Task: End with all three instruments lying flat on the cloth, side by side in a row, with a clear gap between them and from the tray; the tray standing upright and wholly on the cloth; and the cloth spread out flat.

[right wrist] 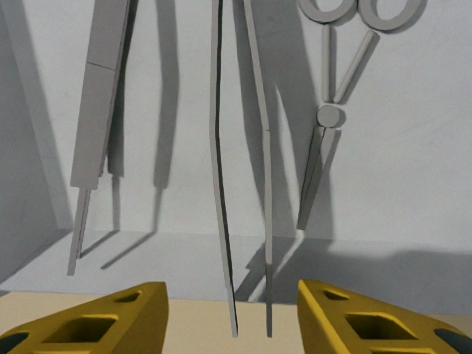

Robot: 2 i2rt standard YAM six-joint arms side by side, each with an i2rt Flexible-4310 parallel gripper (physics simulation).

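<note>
In the right wrist view a light grey tray (190, 280) fills most of the picture, with its near wall low down. Three grey instruments lean in it: a flat-bodied one (92, 120) with two thin tips at the left, long two-pronged tweezers (268, 190) in the middle, and scissors (328, 116) with ring handles at the right. The tweezers' tips reach past the tray's near edge. My right gripper (232, 294) is open, with one finger on each side of those tips, apart from them. The instruments' upper ends are cut off. I cannot make out the cloth. My left gripper is not in view.
A beige surface (200, 340) lies beyond the tray's near edge, at the bottom of the view; whether it is table or cloth I cannot tell. The tray's side wall (17, 150) rises at the left. Dark shadows fall across the tray.
</note>
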